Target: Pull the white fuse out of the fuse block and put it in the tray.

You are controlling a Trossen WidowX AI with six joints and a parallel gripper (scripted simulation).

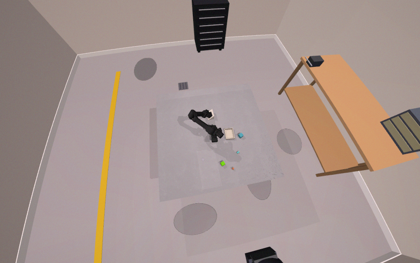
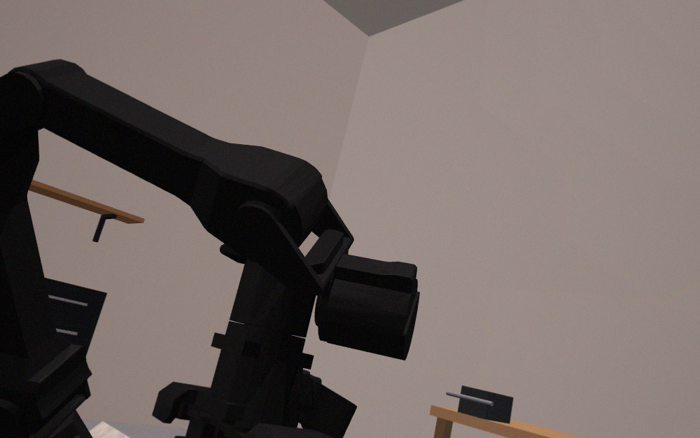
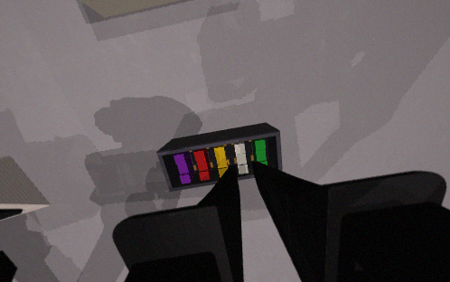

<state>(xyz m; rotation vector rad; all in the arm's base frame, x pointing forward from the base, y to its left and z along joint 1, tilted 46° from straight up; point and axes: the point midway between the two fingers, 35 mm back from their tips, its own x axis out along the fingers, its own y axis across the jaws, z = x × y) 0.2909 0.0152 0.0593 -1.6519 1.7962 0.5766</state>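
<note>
Right now my gripper tip is 3 cm above the white fuse. Round my gripper tip: yellow fuse: 3 cm below, 2 cm behind; then red fuse: 4 cm behind, 3 cm below, 1 cm to the left; then green fuse: 3 cm below, 2 cm ahead.
</note>
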